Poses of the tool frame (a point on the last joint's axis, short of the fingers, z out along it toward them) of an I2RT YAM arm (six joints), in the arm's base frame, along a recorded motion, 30 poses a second.
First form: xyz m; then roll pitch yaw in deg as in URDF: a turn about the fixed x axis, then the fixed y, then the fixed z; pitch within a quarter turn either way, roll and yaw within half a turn.
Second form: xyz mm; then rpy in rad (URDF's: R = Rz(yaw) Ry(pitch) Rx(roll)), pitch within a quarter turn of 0, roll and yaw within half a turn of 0. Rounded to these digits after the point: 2 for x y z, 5 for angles.
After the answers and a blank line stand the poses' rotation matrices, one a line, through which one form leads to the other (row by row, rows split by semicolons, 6 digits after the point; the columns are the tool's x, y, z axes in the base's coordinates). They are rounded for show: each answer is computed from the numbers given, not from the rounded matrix.
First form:
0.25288 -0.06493 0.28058 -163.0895 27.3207 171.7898
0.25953 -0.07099 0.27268 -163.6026 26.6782 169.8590
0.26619 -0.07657 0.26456 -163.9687 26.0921 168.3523
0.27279 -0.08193 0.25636 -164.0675 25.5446 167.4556
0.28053 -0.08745 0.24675 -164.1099 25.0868 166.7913
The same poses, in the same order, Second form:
252.88 -64.93 280.58 -2.84645 0.47684 2.99830
259.53 -70.99 272.68 -2.85540 0.46562 2.96460
266.19 -76.57 264.56 -2.86179 0.45539 2.93830
272.79 -81.93 256.36 -2.86352 0.44584 2.92265
280.53 -87.45 246.75 -2.86426 0.43785 2.91106

-0.879346 0.268766 0.393085; 0.126875 0.927889 -0.350606; -0.458971 -0.258431 -0.850035
-0.879583 0.293676 0.374284; 0.157327 0.922023 -0.353725; -0.448979 -0.252245 -0.857199
-0.879594 0.313001 0.358251; 0.181318 0.916797 -0.355818; -0.439815 -0.248018 -0.863162
-0.880711 0.324397 0.345129; 0.195965 0.912921 -0.358012; -0.431214 -0.247672 -0.867591
-0.881706 0.332782 0.334440; 0.206944 0.909818 -0.359729; -0.423991 -0.247965 -0.871060

